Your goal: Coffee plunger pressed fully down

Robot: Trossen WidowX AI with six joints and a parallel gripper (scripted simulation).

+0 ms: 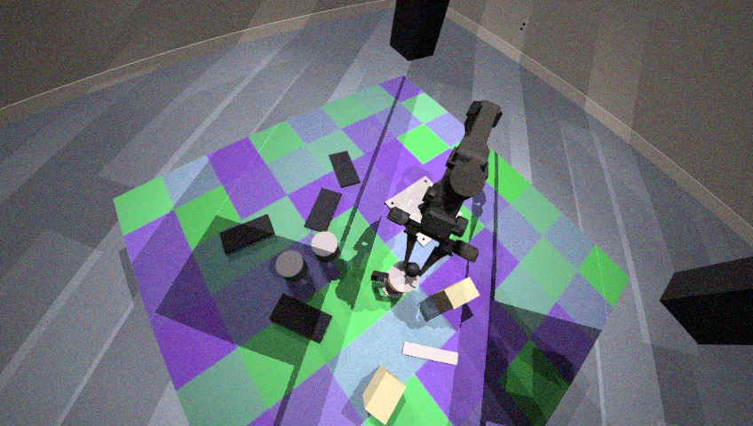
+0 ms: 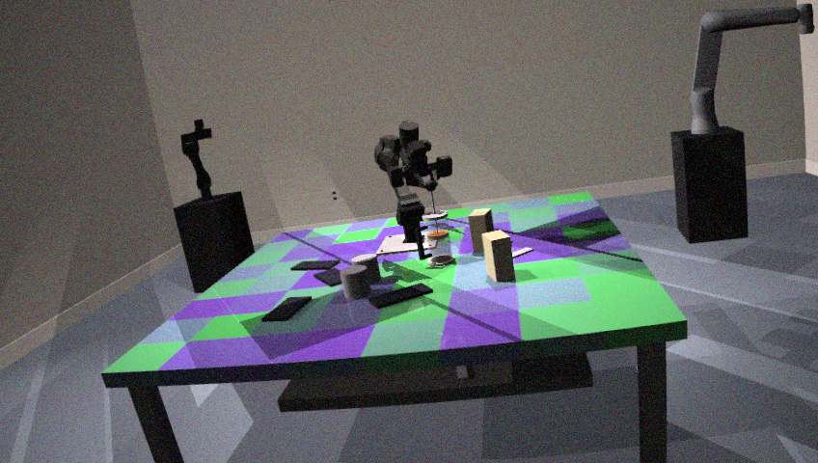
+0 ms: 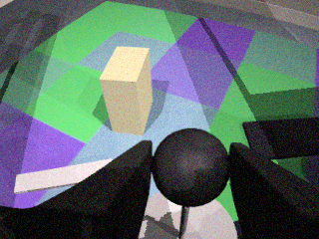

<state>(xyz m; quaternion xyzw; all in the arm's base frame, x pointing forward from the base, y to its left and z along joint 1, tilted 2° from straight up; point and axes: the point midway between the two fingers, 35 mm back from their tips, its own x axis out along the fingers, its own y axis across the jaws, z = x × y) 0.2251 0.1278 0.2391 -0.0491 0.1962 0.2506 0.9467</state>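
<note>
The coffee press lies 120 mm below my gripper tip and 20 mm to the right of it.
</note>
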